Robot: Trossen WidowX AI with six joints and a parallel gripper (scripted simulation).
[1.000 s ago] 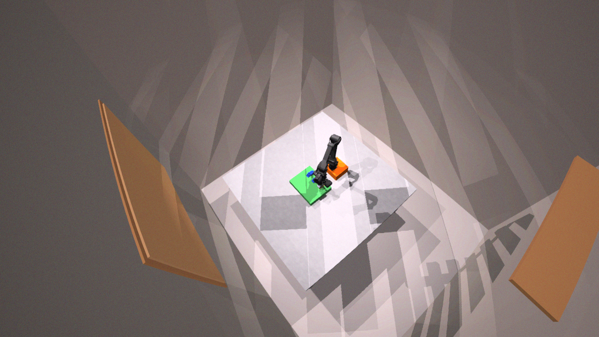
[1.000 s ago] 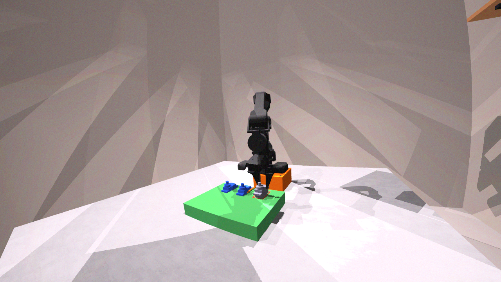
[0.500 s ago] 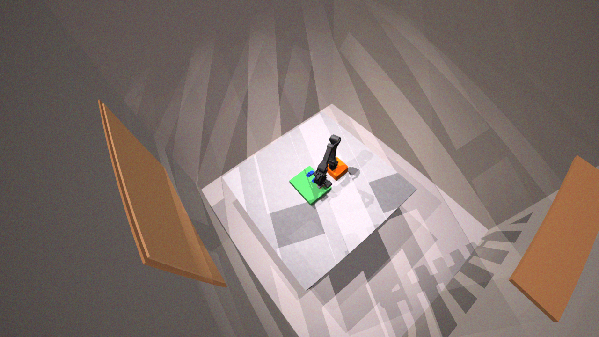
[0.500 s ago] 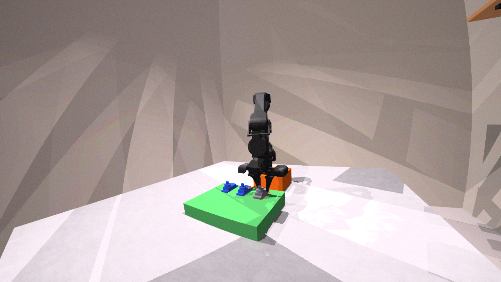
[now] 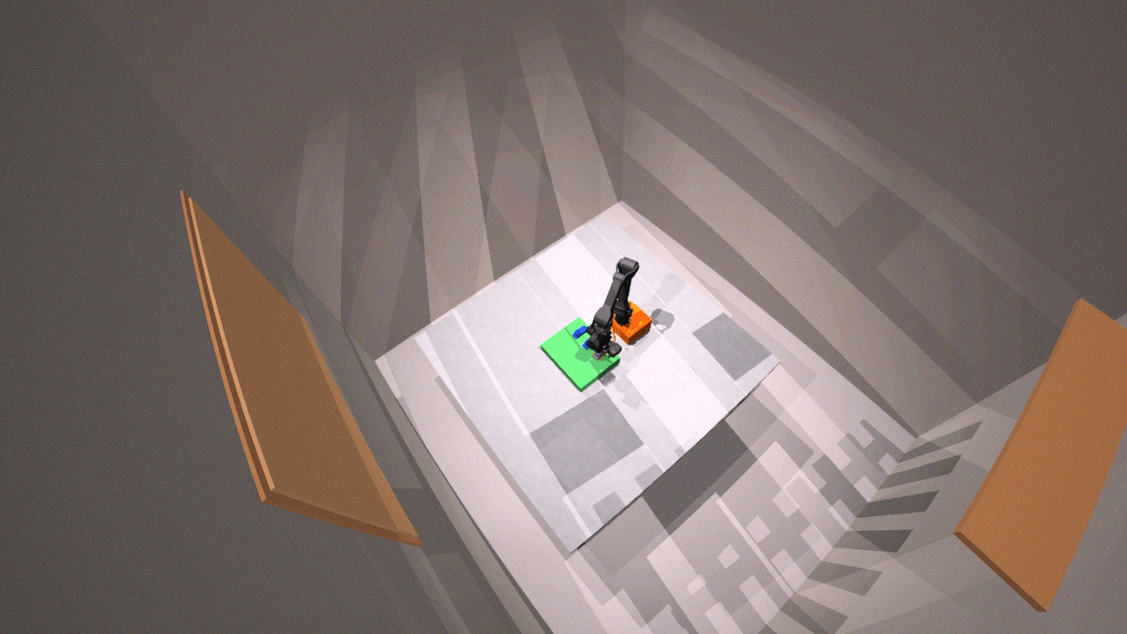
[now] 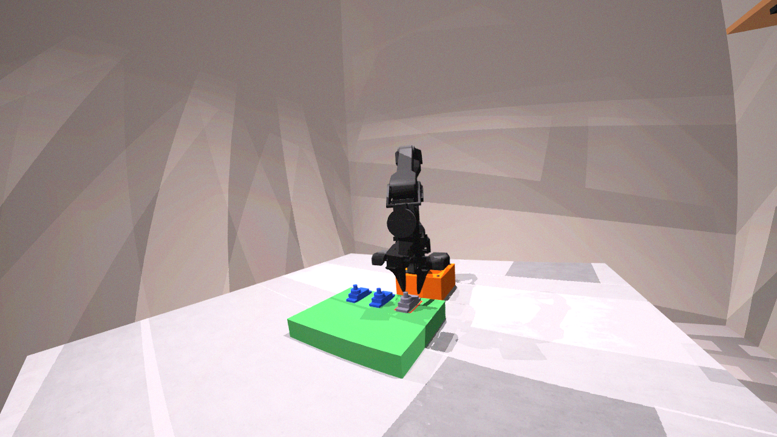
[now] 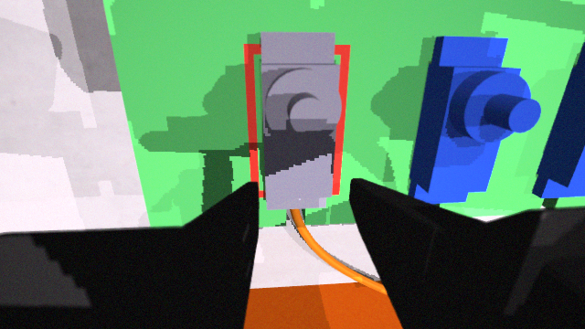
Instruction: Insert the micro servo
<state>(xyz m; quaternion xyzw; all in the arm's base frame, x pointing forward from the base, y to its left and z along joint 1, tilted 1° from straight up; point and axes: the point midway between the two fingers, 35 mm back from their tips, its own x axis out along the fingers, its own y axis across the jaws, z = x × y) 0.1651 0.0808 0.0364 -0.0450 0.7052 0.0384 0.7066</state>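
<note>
The green deck lies 13 cm ahead of my gripper tip, 6 cm to the right of it and 5 cm below it.
</note>
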